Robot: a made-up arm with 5 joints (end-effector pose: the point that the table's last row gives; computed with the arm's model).
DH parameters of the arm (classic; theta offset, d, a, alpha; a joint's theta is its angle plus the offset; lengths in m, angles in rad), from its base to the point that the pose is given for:
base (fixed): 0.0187 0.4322 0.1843 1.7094
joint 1: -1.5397 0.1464 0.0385 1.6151
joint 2: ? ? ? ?
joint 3: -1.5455 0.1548 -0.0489 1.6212
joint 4: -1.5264 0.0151 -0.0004 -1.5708
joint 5: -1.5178 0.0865 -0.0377 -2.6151
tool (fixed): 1.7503 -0.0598 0 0
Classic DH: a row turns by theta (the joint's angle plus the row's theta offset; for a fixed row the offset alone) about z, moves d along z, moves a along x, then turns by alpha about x.
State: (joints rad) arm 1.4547 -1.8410 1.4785 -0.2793 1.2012
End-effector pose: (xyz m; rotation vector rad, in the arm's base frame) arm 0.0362 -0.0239 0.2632 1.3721 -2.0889 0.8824
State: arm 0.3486 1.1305 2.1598 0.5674 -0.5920
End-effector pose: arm 0.0354 -0.0642 0.0541 0.1518 -0.0459 1.5629
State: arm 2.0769 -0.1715 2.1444 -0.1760 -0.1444
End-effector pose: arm 0.4262 0.0637 0.2528 -0.9736 -1.5171 1.5298
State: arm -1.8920 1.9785 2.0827 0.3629 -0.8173
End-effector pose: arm 0.1068 -0.3441 0.7174 -1.1387 -2.3509 -1.2670
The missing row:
joint 2: 0.1907 0.2213 0.0105 1.5844
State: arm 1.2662 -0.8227 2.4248 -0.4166 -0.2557
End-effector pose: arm 0.1011 0.0380 0.1460 0.1213 -0.8621 2.3737
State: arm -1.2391 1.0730 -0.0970 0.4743 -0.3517
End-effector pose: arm -0.1261 -0.1048 0.4625 -0.8390 0.5314 -2.7001
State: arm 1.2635 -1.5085 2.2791 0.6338 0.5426
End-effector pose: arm -0.0901 -0.0103 0.2711 1.9356 -1.4011 1.7408
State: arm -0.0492 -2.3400 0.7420 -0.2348 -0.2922
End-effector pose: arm 0.0158 -0.1596 0.5528 0.8896 -2.1713 0.0879
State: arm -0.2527 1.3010 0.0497 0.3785 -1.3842
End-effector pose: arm 0.0079 -0.1363 0.2201 0.3807 -0.8372 -1.9749
